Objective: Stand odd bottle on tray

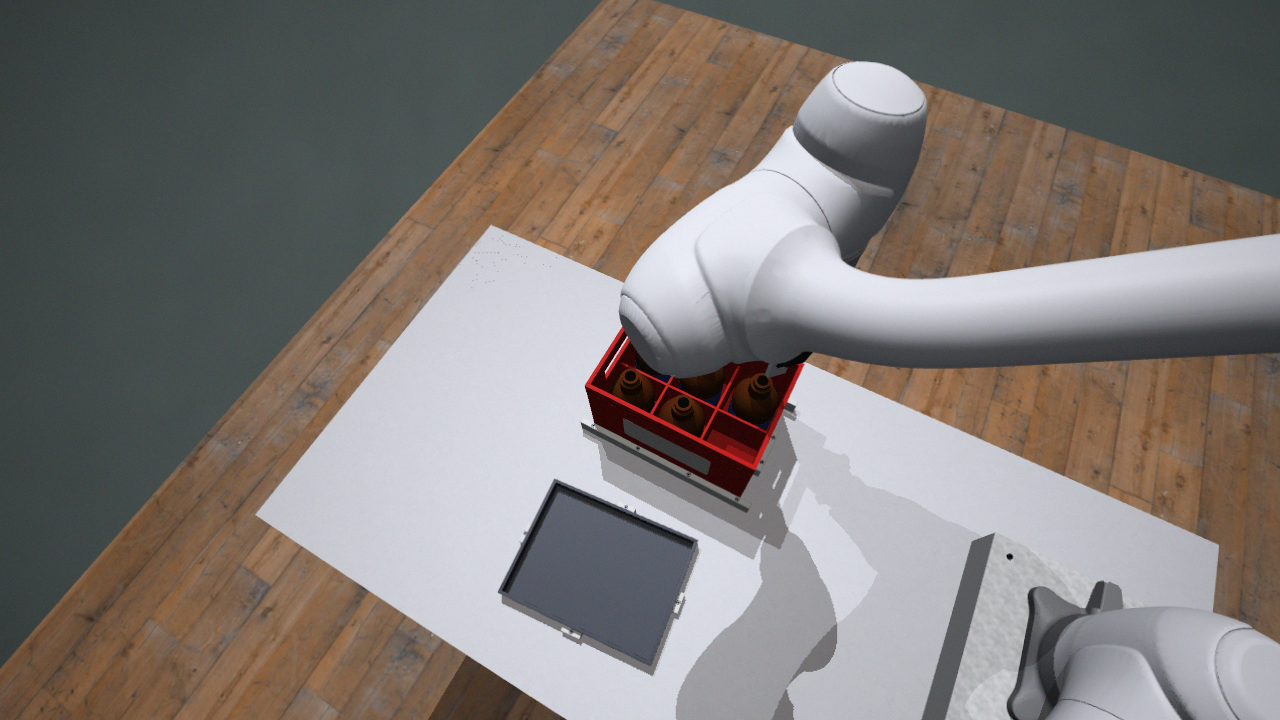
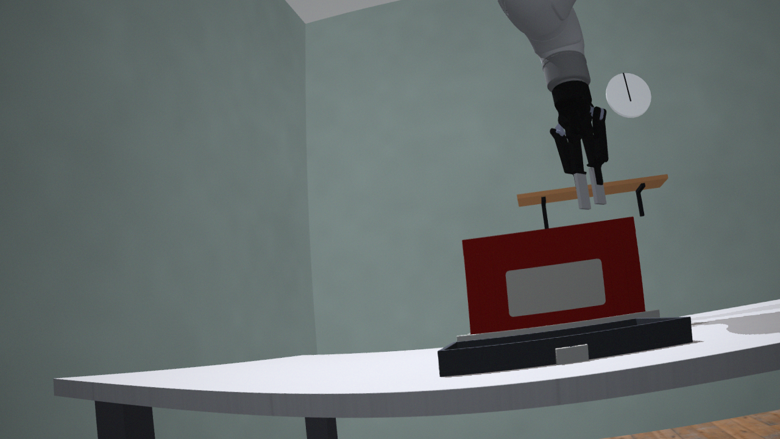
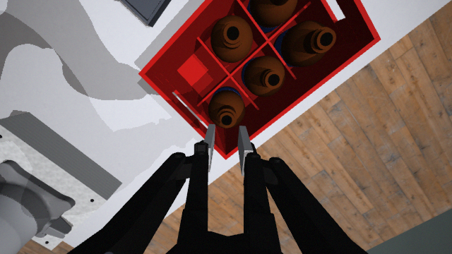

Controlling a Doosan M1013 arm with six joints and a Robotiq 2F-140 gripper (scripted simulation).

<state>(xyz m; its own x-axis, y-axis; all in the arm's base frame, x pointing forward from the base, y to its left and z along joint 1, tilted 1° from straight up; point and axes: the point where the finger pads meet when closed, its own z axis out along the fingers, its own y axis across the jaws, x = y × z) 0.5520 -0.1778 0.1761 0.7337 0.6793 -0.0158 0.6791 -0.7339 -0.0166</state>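
Now: the crate 9 cm ahead of my hand, 4 cm to the left of it and 17 cm below it. Round my hand: dark tray 11 cm ahead, 33 cm to the left, 25 cm below.
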